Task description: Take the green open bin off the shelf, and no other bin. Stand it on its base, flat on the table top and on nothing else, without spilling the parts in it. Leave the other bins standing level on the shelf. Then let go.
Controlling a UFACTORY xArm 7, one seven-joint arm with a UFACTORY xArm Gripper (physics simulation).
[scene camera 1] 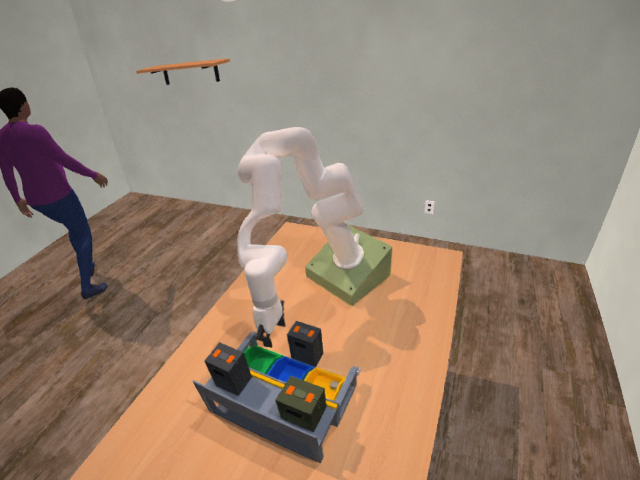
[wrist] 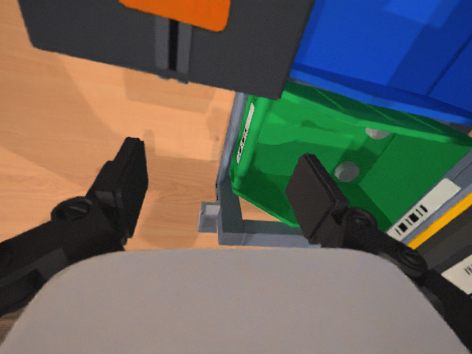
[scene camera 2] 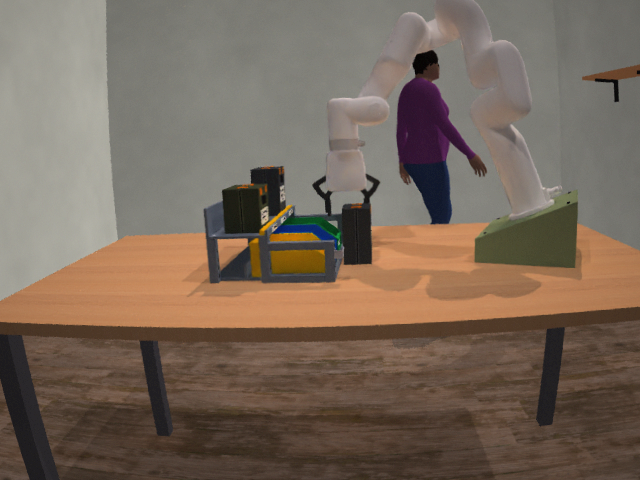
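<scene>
The green open bin stands on the grey shelf at one end of the row. In the wrist view, grey round parts lie in it. The blue bin stands beside it, and the yellow bin stands beyond the blue one. My gripper is open and empty above the green bin's front end. In the wrist view one finger shows over the bin and the other over the table.
A tall black case stands on the table close in front of the bins. Another black case and an olive case stand on the shelf's upper board. A person stands beyond the table.
</scene>
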